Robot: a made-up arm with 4 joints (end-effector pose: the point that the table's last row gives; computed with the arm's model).
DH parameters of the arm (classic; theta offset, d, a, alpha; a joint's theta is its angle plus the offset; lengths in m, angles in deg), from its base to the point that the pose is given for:
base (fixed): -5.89 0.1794 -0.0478 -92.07
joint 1: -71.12 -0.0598 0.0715 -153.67
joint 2: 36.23 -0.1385 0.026 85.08
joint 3: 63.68 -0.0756 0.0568 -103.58
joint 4: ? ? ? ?
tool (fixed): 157.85 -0.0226 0 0
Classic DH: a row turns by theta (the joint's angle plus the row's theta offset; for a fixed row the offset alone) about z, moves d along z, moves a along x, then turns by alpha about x.
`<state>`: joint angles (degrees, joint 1 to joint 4).
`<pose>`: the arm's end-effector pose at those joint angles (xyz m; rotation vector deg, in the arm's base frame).
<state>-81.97 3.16 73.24 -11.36</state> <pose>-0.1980 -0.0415 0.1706 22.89 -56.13 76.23</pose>
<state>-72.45 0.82 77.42 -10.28</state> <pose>-0.1894 -0.0419 0.1992 33.00 -45.01 73.19</pose>
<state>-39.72 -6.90 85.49 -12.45</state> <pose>-0.1428 -0.0430 0.2695 59.70 -12.10 58.84</pose>
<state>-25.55 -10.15 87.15 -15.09</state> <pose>-0.1165 -0.0443 0.2894 68.91 0.43 51.59</pose>
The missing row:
joint 4: 74.83 -0.1518 -0.0436 162.19
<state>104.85 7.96 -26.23 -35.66</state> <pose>0.1815 0.0859 0.2478 10.29 103.44 36.02</pose>
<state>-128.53 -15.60 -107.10 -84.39</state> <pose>0.0078 0.1452 0.0454 -60.10 -24.96 -77.62</pose>
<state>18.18 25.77 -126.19 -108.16</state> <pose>-0.0973 0.1737 0.1921 -73.36 92.01 -1.77</pose>
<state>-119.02 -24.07 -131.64 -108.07</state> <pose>0.0168 0.1079 0.0442 -51.38 18.93 -77.66</pose>
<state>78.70 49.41 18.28 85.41</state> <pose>0.0202 -0.0712 0.3465 10.33 25.14 -103.38</pose>
